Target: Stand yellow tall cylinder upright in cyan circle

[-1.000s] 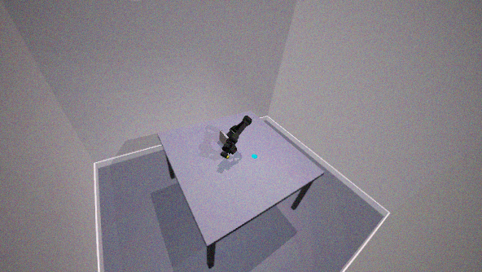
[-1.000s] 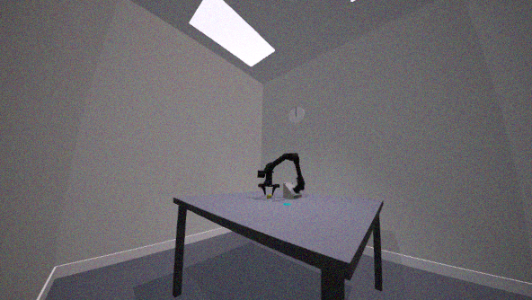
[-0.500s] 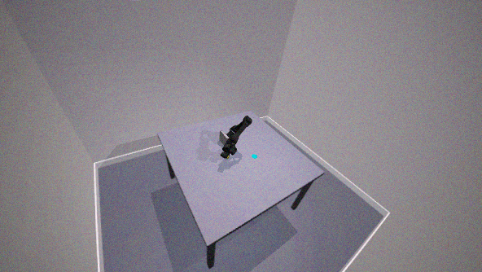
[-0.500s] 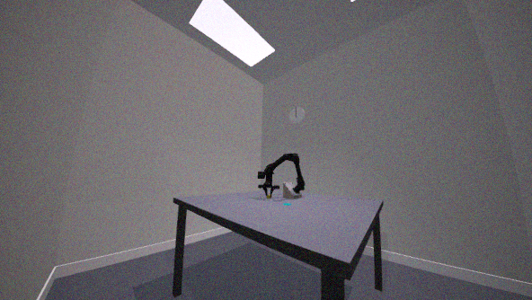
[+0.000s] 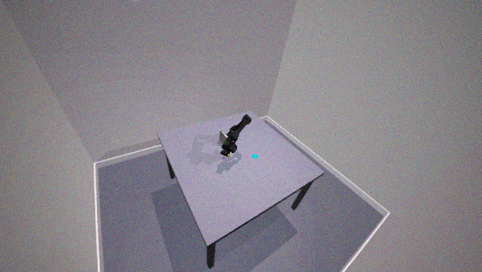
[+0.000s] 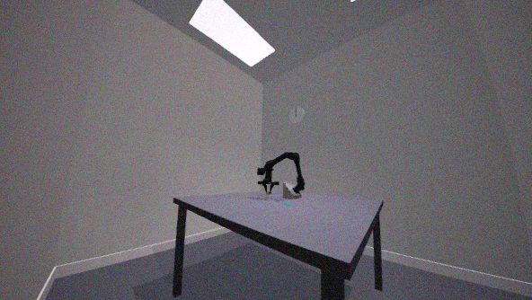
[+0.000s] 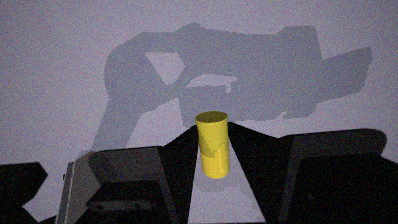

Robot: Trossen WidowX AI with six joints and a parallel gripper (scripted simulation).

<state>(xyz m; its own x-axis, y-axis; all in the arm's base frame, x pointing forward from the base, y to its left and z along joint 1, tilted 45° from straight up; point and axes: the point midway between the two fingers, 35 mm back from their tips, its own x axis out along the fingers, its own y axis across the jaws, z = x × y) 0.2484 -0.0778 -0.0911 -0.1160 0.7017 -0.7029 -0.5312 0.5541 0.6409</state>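
The cyan circle lies 280 mm to the left of my gripper tip, 70 mm ahead of it and 50 mm below it. Round my gripper tip: yellow tall cylinder 20 mm behind, 10 mm to the right.
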